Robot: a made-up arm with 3 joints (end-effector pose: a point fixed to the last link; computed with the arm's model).
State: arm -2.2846 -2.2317 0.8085
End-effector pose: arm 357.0 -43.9 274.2 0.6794 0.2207 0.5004 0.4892
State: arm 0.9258 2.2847 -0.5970
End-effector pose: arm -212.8 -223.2 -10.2 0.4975 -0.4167 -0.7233 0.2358
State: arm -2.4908 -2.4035 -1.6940
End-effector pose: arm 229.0 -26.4 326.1 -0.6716 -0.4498 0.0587 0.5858
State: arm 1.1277 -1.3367 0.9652
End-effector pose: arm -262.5 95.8 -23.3 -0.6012 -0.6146 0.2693 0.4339
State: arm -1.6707 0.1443 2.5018
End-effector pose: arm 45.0 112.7 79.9 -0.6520 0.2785 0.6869 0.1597
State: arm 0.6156 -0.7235 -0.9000
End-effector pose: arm -62.4 24.8 150.4 0.2911 -0.1084 0.4270 0.8492
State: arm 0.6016 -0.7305 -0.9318
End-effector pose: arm -61.1 25.9 147.8 0.3062 -0.0940 0.4291 0.8446
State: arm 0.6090 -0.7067 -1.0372
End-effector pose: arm -53.7 25.0 139.0 0.3535 -0.0807 0.4261 0.8288
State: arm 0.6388 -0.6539 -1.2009
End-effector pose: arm -42.0 23.6 125.4 0.4248 -0.0731 0.4196 0.7988
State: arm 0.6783 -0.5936 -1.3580
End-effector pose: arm -30.6 23.2 113.6 0.4906 -0.0744 0.4144 0.7629
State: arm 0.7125 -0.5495 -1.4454
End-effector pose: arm -23.4 22.7 108.0 0.5257 -0.0836 0.4127 0.7391
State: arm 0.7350 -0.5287 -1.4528
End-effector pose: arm -21.0 20.7 108.5 0.5281 -0.0973 0.4126 0.7358
